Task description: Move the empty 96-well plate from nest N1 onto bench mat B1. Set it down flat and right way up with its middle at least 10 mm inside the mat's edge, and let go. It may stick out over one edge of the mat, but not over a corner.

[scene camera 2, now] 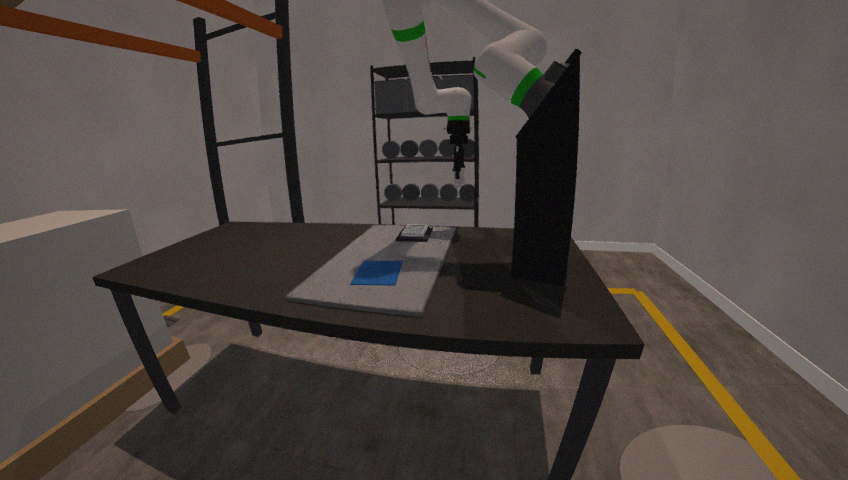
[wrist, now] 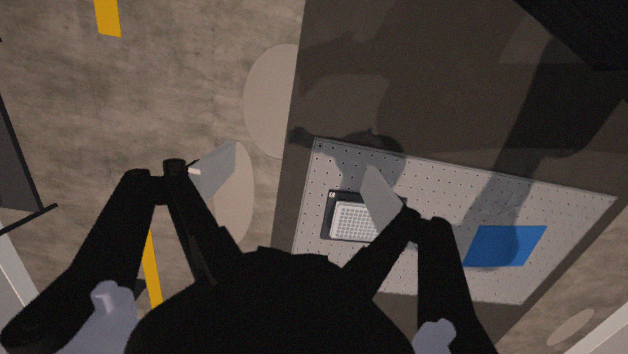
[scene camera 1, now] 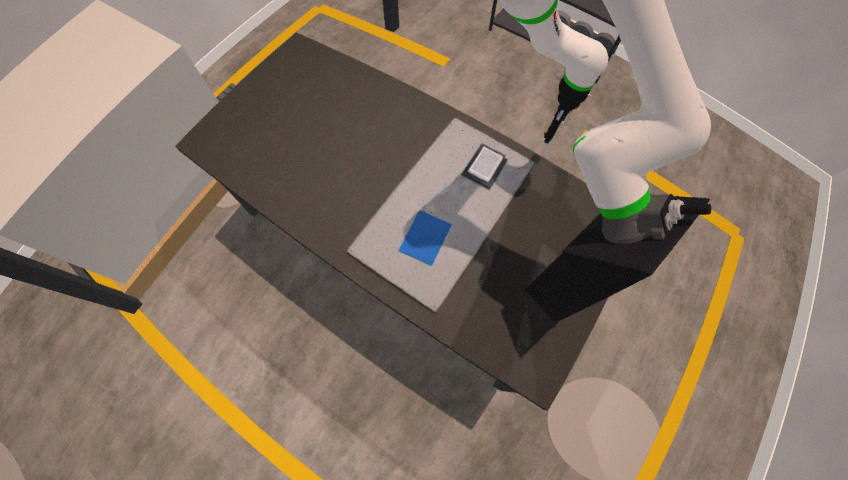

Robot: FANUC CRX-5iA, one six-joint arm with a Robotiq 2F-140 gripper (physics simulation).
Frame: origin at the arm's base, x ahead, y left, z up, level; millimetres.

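Seen in the pictures: gripper, fingertip midpoint: (scene camera 2: 459,185) (wrist: 301,167); arm's base, origin of the base link: (scene camera 2: 548,103) (scene camera 1: 632,224).
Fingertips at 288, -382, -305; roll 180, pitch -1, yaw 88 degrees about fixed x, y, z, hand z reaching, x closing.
Observation:
Pixels of each thing's middle, then the offset from my fingertips to it, as dx, dy, dz. Level surfaces: height alone.
- white 96-well plate, body centre: (wrist: 363,222) (scene camera 1: 486,163) (scene camera 2: 414,230) +168, +148, -158
- dark nest N1, body centre: (wrist: 362,219) (scene camera 1: 485,165) (scene camera 2: 415,233) +168, +148, -170
- blue bench mat B1, its level: dz -175
- pale perforated board, its level: dz -177
- dark table, its level: dz -190
The white 96-well plate (scene camera 1: 487,163) (scene camera 2: 414,230) (wrist: 351,221) sits flat in the dark nest N1 (scene camera 1: 477,179) (scene camera 2: 406,237) (wrist: 325,220), near the board's far end in scene camera 2. The right finger covers part of both in the wrist view. The blue bench mat B1 (scene camera 1: 424,238) (scene camera 2: 377,273) (wrist: 505,245) lies flat on the same board, apart from the nest, partly in arm shadow. My gripper (scene camera 1: 546,142) (scene camera 2: 457,178) (wrist: 301,167) is open and empty. It hangs high, off to the side of the plate, and touches neither plate nor mat.
The pale perforated board (scene camera 1: 383,237) (scene camera 2: 357,298) (wrist: 565,210) lies on the dark table (scene camera 1: 297,118) (scene camera 2: 238,261) (wrist: 440,100). The arm's black pedestal (scene camera 1: 595,285) (scene camera 2: 544,202) (wrist: 595,35) stands beside it. A shelf rack (scene camera 2: 375,142) stands behind the table, and a large grey box (scene camera 1: 148,118) (scene camera 2: 59,285) stands at the left.

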